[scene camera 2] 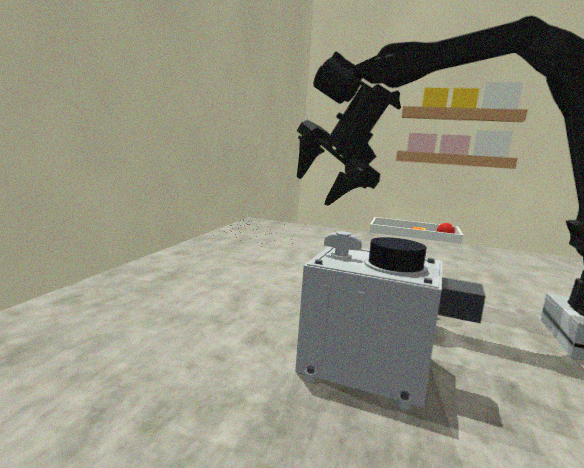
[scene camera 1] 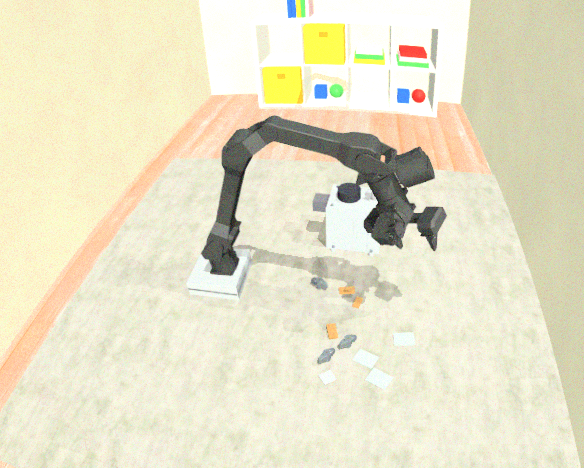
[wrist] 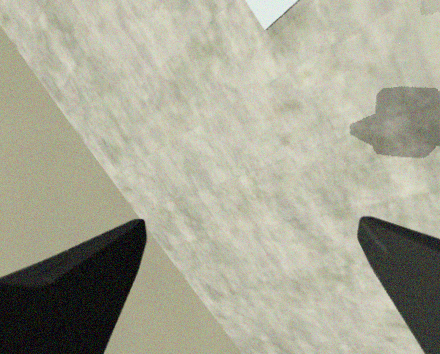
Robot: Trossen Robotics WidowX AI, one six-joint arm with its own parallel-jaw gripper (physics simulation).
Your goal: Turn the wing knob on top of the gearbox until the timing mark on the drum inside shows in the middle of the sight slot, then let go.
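Frame: origin at the arm's base, x ahead, y left, z up, level; millimetres.
Seen in the pictures: gripper, between the fingertips: (scene camera 2: 311, 191) (scene camera 1: 418, 248) (wrist: 251, 228); arm's base, origin of its link: (scene camera 1: 225, 266).
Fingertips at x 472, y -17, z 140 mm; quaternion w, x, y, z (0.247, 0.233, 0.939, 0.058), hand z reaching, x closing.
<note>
Pixels of each thing's middle, then the offset from my fingertips to it. "*": a spot on its surface instead.
- pale grey gearbox, middle of its body: (scene camera 2: 390, 305) (scene camera 1: 348, 212) dx -183, dy +246, dz -102 mm
- black round cap, a spot on its surface: (scene camera 2: 398, 255) * dx -187, dy +278, dz -30 mm
- dark block, a spot on its surface: (scene camera 2: 462, 300) * dx -259, dy +270, dz -72 mm
- pale corner, a spot on its surface: (wrist: 270, 11) * dx +8, dy -95, dz -186 mm
The pale grey gearbox (scene camera 1: 345, 227) (scene camera 2: 367, 330) stands upright on the table. Its small grey wing knob (scene camera 2: 342, 242) rises from the top, beside a black round cap (scene camera 1: 349, 192) (scene camera 2: 398, 255); in scene camera 1 the arm covers much of the knob's end of the top. A dark block (scene camera 1: 320, 202) (scene camera 2: 462, 300) sticks out from one side. My gripper (scene camera 1: 417, 246) (scene camera 2: 313, 191) (wrist: 251, 228) is wide open and empty, high above the table, apart from the knob and off to the gearbox's scene camera 1 side. The sight slot and timing mark cannot be made out.
Orange pieces (scene camera 1: 332, 331), dark grey pieces (scene camera 1: 326, 355) and pale flat cards (scene camera 1: 404, 339) lie on the table in scene camera 1. The wrist view shows a pale corner (wrist: 270, 11) and a shadow. A shallow tray (scene camera 2: 390, 231) with a red ball (scene camera 2: 445, 228) shows beyond the gearbox.
</note>
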